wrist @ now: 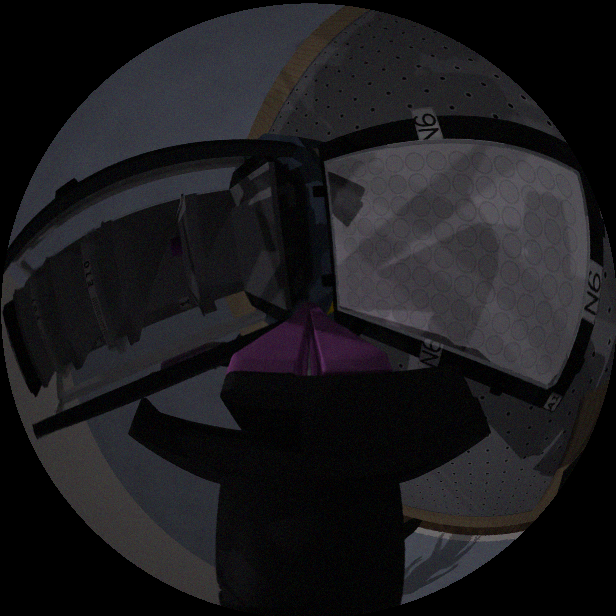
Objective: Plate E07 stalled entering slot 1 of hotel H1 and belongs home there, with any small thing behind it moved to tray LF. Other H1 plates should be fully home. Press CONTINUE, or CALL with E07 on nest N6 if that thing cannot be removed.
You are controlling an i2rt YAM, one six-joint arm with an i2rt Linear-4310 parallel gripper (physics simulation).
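Observation:
My gripper (310,321) has purple fingers closed to a thin slit, and I see nothing between them. The picture is very dark. Right beyond the tips a dark blue-black upright bar (307,229) runs away from me; I cannot tell what it is or whether the tips touch it. To its right a pale well plate (459,258) with rows of round wells lies inside the black frame of nest N6 (593,294). No plate label is readable. To the left a glossy black-framed panel (149,281) shows dark blocky shapes.
The perforated table top (402,68) lies behind and right of the nest, with a tan edge (287,74). Grey floor (172,86) lies beyond that edge. The black gripper body (310,459) hides the lower middle. A tiny yellow spot (331,308) shows by the fingertips.

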